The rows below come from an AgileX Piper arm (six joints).
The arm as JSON. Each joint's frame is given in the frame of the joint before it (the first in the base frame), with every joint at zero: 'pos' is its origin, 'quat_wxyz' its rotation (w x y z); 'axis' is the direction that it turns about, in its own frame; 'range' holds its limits. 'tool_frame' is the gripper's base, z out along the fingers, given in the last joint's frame.
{
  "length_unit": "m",
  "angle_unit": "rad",
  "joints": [
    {
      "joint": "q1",
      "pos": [
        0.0,
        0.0,
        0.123
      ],
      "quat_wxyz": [
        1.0,
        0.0,
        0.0,
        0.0
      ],
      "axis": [
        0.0,
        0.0,
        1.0
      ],
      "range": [
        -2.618,
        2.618
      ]
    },
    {
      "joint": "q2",
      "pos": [
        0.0,
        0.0,
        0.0
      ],
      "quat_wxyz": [
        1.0,
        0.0,
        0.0,
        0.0
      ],
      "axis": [
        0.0,
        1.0,
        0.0
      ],
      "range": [
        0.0,
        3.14
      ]
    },
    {
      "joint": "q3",
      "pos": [
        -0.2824,
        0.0,
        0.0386
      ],
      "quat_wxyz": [
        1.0,
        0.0,
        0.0,
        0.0
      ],
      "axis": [
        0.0,
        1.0,
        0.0
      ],
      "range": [
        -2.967,
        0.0
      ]
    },
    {
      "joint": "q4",
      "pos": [
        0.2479,
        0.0,
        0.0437
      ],
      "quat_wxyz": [
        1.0,
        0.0,
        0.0,
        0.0
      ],
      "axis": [
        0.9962,
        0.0,
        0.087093
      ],
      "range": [
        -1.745,
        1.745
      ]
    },
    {
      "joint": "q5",
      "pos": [
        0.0,
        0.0,
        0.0
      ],
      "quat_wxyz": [
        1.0,
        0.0,
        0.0,
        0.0
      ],
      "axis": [
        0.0,
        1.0,
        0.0
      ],
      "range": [
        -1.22,
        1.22
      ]
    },
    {
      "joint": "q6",
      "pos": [
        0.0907,
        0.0,
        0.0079
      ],
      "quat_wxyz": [
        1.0,
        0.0,
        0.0,
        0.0
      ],
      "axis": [
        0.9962,
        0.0,
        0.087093
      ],
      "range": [
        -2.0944,
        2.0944
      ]
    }
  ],
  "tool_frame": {
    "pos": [
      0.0,
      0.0,
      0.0
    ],
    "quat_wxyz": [
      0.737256,
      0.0,
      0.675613,
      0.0
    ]
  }
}
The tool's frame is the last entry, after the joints.
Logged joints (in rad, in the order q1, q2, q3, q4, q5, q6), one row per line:
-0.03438, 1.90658, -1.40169, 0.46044, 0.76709, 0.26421
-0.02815, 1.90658, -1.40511, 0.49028, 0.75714, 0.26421
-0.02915, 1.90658, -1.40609, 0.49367, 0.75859, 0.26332
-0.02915, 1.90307, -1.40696, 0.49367, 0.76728, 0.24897
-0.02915, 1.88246, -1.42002, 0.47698, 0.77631, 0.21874
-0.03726, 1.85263, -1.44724, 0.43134, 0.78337, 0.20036
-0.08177, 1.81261, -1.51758, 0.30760, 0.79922, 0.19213
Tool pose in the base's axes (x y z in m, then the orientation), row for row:
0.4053, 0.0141, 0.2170, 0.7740, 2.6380, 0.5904
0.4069, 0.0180, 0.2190, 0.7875, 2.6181, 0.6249
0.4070, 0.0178, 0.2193, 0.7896, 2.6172, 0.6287
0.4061, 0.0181, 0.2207, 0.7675, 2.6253, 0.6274
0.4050, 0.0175, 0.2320, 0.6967, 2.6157, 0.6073
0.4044, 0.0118, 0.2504, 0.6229, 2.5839, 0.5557
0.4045, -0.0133, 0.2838, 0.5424, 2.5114, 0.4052
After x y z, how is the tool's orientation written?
As a rotation vector, in radians.
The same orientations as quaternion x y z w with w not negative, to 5 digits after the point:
0.27153, 0.92544, 0.20712, 0.16411
0.27682, 0.92031, 0.21966, 0.16776
0.27751, 0.91985, 0.22096, 0.16746
0.26966, 0.92241, 0.22044, 0.16690
0.24691, 0.92701, 0.21523, 0.18267
0.22421, 0.93005, 0.20002, 0.21149
0.20096, 0.93048, 0.15013, 0.26699

